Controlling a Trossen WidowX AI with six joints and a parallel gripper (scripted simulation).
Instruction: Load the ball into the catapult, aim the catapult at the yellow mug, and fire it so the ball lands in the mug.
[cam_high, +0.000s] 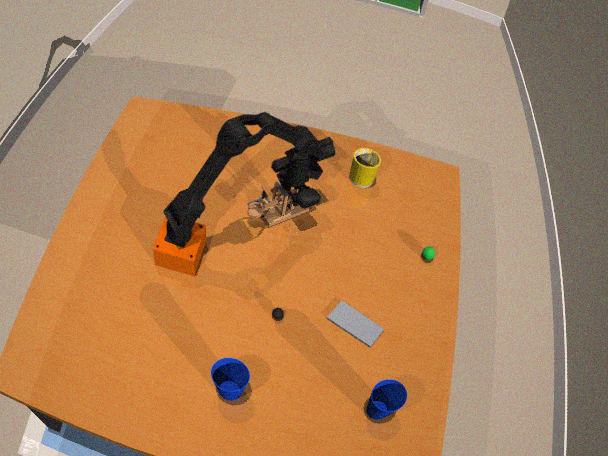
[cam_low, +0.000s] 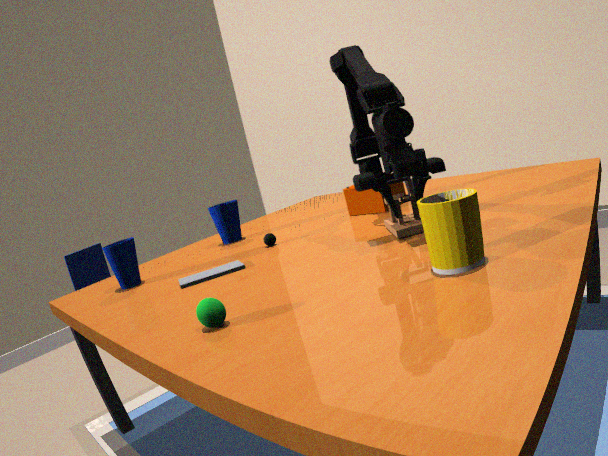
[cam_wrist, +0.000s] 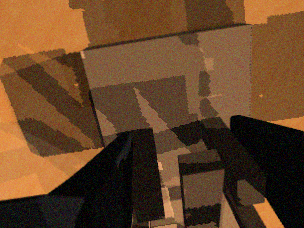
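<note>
Right now my gripper tip is 380 mm to the left of the small black ball, 80 mm short of it and 20 mm above it. The rest, counted from my gripper tip: wooden catapult (60 mm behind, 50 mm to the right, 20 mm above); flat grey slab (330 mm to the right, 290 mm ahead, 30 mm below); yellow mug (210 mm to the left, 180 mm ahead).
</note>
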